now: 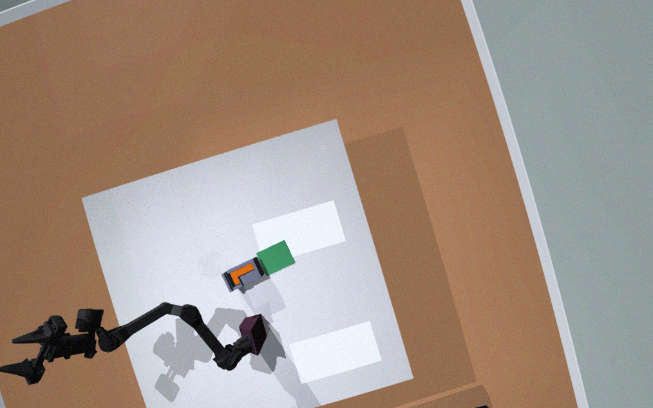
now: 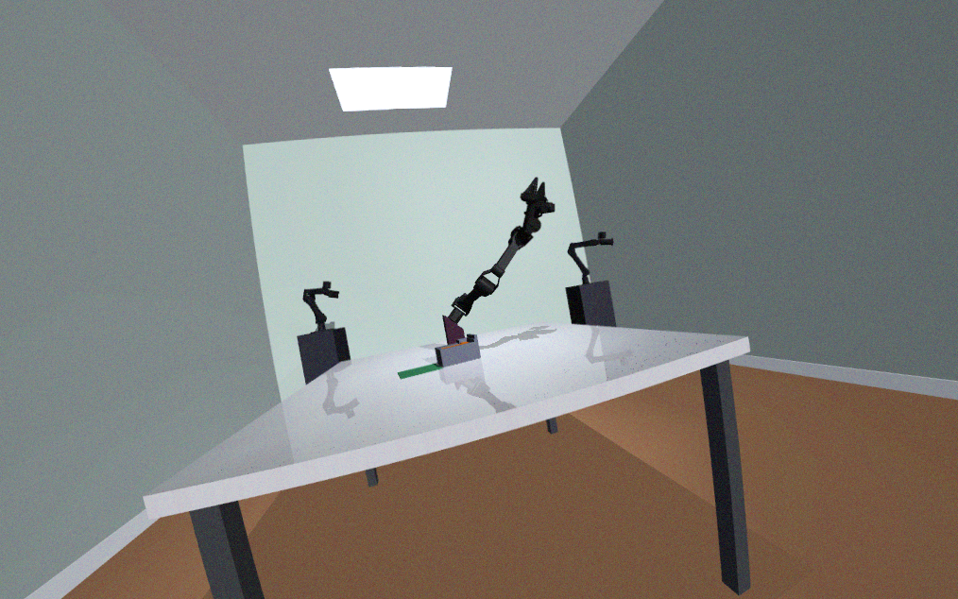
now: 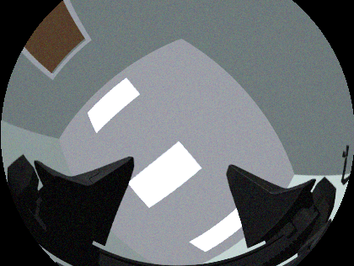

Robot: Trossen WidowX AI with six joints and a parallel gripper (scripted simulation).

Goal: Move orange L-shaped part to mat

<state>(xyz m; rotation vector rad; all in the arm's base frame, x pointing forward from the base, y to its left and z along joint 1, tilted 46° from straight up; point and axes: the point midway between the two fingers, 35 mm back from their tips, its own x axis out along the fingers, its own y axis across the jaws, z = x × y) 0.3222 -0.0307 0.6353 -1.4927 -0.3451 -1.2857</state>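
Right now the orange L-shaped part is 20 mm behind my gripper tip, 440 mm to the right of it and 610 mm below it. The rest, counted from my gripper tip: green mat: 20 mm ahead, 600 mm to the right, 670 mm below.
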